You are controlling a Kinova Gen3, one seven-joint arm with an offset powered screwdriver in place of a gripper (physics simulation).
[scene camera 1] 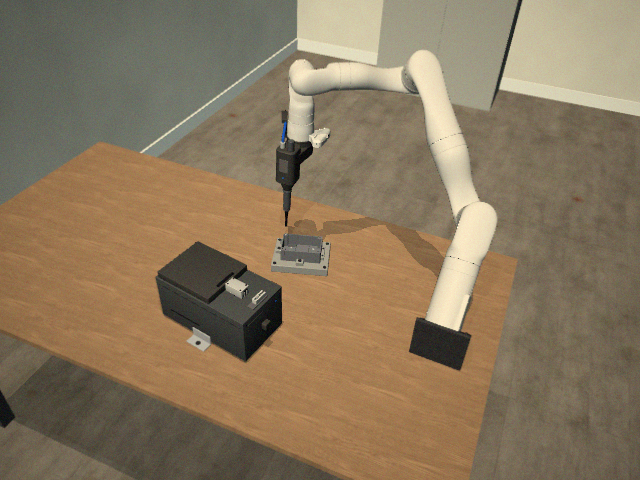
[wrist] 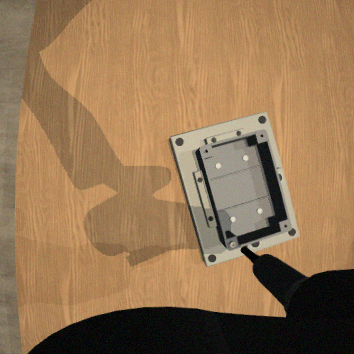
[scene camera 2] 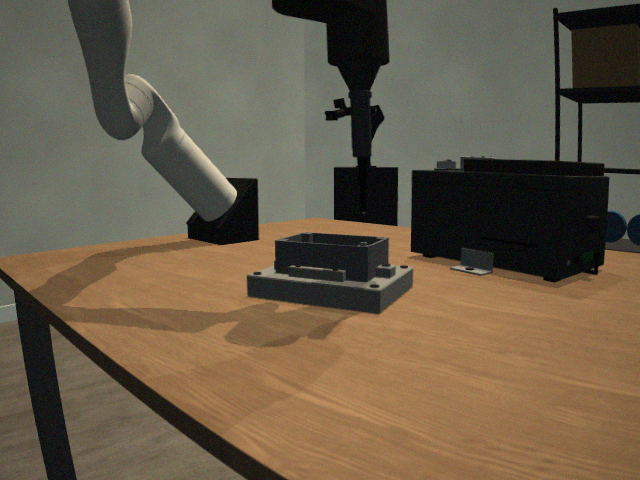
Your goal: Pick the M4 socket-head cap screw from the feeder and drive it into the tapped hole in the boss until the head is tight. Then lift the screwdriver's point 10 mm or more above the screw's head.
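Observation:
The screwdriver [scene camera 1: 285, 225] [scene camera 2: 363, 212] [wrist: 243, 249] points down, its bit bare at the point, with no screw on it. The point hangs above a corner of the grey open housing [scene camera 1: 301, 253] [scene camera 2: 320, 255] [wrist: 239, 188], with a clear gap in scene camera 2. A small round screw head [scene camera 2: 363, 243] [wrist: 233, 244] shows on that corner's boss. It looks upright and seated; its exact tightness cannot be read. The black screw feeder [scene camera 1: 206, 304] [scene camera 2: 485, 211] stands apart from the housing; whether a screw lies at its outlet is too small to tell.
The housing sits on a light fixture plate [scene camera 1: 299, 269] [scene camera 2: 315, 294] [wrist: 187, 160] with low clamp blocks around it. A small metal bracket [scene camera 1: 199, 339] [scene camera 2: 473, 261] is at the feeder's foot. The arm's black base [scene camera 1: 439, 343] [scene camera 2: 242, 206] stands near one table edge.

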